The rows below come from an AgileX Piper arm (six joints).
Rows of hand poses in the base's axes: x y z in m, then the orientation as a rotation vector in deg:
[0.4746 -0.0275 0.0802 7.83 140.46 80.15]
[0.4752 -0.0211 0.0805 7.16 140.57 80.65]
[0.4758 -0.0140 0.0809 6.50 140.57 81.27]
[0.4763 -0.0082 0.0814 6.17 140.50 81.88]
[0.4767 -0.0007 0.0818 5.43 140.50 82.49]
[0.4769 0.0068 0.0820 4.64 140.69 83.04]
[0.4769 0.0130 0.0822 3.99 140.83 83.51]
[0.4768 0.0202 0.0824 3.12 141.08 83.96]
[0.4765 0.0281 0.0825 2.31 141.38 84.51]
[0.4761 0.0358 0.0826 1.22 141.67 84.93]
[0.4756 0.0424 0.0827 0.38 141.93 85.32]
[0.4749 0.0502 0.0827 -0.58 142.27 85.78]
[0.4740 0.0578 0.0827 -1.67 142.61 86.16]
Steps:
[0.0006 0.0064 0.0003 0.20 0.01 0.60]
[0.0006 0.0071 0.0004 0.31 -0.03 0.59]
[0.0005 0.0058 0.0005 0.36 0.04 0.36]
[0.0004 0.0075 0.0004 0.29 -0.05 0.63]
[0.0002 0.0075 0.0002 0.19 0.06 0.72]
[0.0000 0.0062 0.0002 0.17 0.04 0.59]
[-0.0001 0.0072 0.0002 0.10 0.04 0.76]
[-0.0003 0.0079 0.0001 0.15 0.15 0.77]
[-0.0004 0.0077 0.0001 0.05 -0.01 0.89]
[-0.0005 0.0066 0.0001 0.07 0.06 0.72]
[-0.0007 0.0078 0.0000 0.07 0.11 0.85]
[-0.0009 0.0076 0.0000 0.01 0.04 0.90]

